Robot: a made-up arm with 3 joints. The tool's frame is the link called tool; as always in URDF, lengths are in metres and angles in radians. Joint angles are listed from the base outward. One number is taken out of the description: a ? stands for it. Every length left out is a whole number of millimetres.
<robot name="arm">
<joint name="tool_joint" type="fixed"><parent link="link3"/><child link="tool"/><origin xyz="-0.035 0 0.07"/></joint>
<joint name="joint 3" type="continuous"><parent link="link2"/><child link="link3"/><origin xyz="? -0.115 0"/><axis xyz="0 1 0"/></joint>
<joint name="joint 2" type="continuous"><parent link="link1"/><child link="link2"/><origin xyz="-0.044 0 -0.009"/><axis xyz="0 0 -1"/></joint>
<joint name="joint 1" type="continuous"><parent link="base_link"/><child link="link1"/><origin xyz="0 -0.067 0.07"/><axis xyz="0 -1 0"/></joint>
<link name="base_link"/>
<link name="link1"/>
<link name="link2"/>
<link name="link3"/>
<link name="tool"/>
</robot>
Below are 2 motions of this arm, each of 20 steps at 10 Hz.
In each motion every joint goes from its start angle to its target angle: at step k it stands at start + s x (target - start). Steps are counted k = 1, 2, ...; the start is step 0. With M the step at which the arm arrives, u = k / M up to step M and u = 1 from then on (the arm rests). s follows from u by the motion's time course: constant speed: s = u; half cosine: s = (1 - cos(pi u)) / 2; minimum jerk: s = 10 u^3 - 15 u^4 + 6 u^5.
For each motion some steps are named. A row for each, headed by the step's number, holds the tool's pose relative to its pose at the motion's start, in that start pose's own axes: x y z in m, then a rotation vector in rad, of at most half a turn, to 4 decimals.
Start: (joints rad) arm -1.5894 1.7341 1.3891
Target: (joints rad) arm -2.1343 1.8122 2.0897
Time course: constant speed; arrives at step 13
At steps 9, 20:
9: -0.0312 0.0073 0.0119 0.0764 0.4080 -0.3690
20: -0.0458 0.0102 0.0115 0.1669 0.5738 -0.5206

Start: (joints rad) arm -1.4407 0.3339 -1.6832
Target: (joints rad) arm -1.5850 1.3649 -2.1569
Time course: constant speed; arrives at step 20
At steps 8, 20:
8: 0.0003 0.0111 0.0398 -0.3976 -0.1369 0.1141
20: 0.0074 0.0433 0.0860 -0.9326 -0.3309 0.4608

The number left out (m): 0.05
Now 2 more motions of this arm.
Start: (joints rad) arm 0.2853 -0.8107 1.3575
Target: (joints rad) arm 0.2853 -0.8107 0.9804
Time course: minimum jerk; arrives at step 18
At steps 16, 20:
16: -0.0231 0.0000 -0.0176 0.0000 -0.3728 0.0000
20: -0.0233 0.0000 -0.0178 0.0000 -0.3771 0.0000

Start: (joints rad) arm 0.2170 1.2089 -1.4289
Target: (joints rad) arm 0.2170 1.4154 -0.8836
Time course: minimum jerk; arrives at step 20
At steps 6, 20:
6: 0.0058 0.0009 0.0067 -0.0331 0.0889 -0.0062
20: 0.0381 0.0078 0.0308 -0.1914 0.5433 -0.0842

